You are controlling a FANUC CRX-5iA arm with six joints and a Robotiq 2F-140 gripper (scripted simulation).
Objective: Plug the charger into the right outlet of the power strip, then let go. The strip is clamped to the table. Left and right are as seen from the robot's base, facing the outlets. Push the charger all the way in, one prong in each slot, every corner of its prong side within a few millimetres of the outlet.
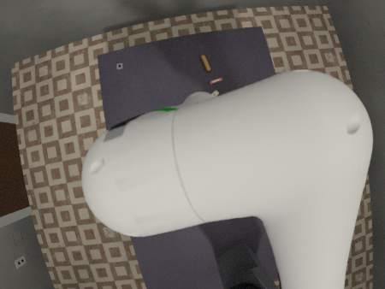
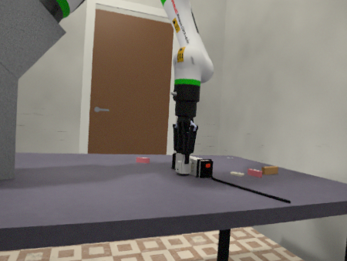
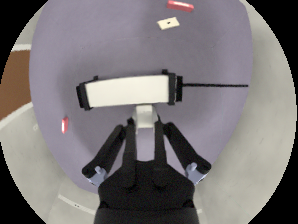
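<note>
My hand is 6 cm short of the power strip, 5 cm to the right of it and 1 cm above it. Also, from my hand: charger (1 cm ahead, 1 cm below); then red switch (7 cm ahead, 5 cm to the right).
</note>
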